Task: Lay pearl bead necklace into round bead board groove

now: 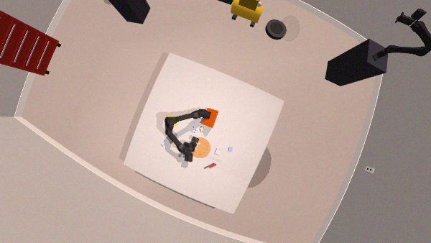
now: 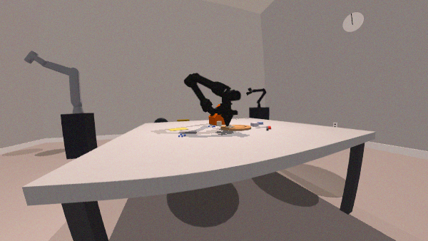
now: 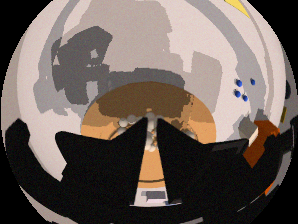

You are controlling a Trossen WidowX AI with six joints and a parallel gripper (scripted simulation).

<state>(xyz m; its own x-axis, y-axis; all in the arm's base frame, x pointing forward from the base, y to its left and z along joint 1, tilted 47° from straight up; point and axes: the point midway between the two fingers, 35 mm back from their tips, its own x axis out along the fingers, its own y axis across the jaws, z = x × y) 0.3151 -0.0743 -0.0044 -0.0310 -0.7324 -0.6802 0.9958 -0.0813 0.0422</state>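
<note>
Right now my gripper tip is 6 cm to the right of the round tan bead board and 1 cm above it. Round my gripper tip: tool: 14 cm ahead, 22 cm to the left, 1 cm below; yellow pad: 17 cm behind, 29 cm to the right, 2 cm below; white square: 2 cm behind, 24 cm to the left, 1 cm below.
</note>
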